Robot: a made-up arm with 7 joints.
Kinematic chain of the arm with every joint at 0, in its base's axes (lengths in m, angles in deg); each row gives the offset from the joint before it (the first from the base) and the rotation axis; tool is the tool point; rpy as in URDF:
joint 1: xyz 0 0 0.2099 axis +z
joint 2: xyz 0 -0.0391 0.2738 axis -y
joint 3: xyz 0 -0.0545 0.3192 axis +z
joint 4: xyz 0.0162 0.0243 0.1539 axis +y
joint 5: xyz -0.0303 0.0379 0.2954 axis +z
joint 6: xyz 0 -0.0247 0.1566 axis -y
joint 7: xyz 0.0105 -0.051 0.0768 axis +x
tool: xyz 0 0 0 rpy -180 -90 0
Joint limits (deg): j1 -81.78..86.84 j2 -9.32..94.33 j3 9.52..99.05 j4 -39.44..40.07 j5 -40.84..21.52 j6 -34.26..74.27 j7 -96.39..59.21
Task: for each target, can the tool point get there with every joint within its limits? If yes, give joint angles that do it. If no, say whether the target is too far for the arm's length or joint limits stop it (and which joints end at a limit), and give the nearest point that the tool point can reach.
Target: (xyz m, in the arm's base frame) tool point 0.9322 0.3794 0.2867
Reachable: no: joint limits stop it (at a limit: joint 1, joint 2, joint 4, joint 5, joint 6) | nearest point 0.1596 0.8581 0.3587 | short by 0.912 m
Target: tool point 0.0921 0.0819 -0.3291
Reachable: no: joint limits stop it (at a limit: joint 1, joint 2, joint 3, joint 4, joint 5, joint 6) | nearest point -0.2111 0.7061 0.0305 | short by 0.782 m
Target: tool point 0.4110 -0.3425 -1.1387
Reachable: no: too far | nearest point 0.1350 -0.7440 0.0366 | short by 1.272 m
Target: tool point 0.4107 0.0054 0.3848
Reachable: no: joint limits stop it (at a limit: joint 1, joint 2, joint 4, joint 5, joint 6) | nearest point 0.4299 -0.7748 0.3060 | short by 0.784 m
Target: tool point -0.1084 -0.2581 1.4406
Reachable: yes | joints 7.49 7.99 82.01 -10.13 0.52 43.13 -71.49
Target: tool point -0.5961 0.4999 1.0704
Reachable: yes | joints -41.60 58.41 43.38 22.27 -1.92 61.74 -47.46
